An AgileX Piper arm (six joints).
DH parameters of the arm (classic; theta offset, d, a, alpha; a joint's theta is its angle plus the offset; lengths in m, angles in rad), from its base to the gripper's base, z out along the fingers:
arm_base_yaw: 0 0.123 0 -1.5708
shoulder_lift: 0.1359 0 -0.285 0
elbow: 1.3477 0 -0.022 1.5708
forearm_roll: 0 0.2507 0 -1.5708
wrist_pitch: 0 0 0 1.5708
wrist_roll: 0 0.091 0 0
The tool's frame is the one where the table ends.
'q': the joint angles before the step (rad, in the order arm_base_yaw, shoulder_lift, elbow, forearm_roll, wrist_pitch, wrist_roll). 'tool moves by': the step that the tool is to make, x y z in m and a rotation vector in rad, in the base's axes. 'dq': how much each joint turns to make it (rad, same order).
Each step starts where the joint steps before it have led.
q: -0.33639 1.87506 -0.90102 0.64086 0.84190 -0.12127
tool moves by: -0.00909 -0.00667 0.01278 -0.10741 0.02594 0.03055
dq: 0.00000 -0.06057 0.00567 -0.16348 0.00360 0.10301
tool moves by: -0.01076 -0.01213 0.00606 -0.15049 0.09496 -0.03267
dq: 0.00001 -0.03455 0.00004 -0.23971 0.01776 0.21920
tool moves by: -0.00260 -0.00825 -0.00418 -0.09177 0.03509 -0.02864
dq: -0.00002 0.00797 0.00386 -0.12449 -0.02469 0.11651
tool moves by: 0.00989 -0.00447 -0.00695 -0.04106 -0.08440 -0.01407
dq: 0.00000 0.02305 -0.00003 -0.00161 -0.11748 0.00628
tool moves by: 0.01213 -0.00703 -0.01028 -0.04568 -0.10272 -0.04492
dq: -0.00505 0.03780 0.00001 0.00299 -0.15264 0.02641
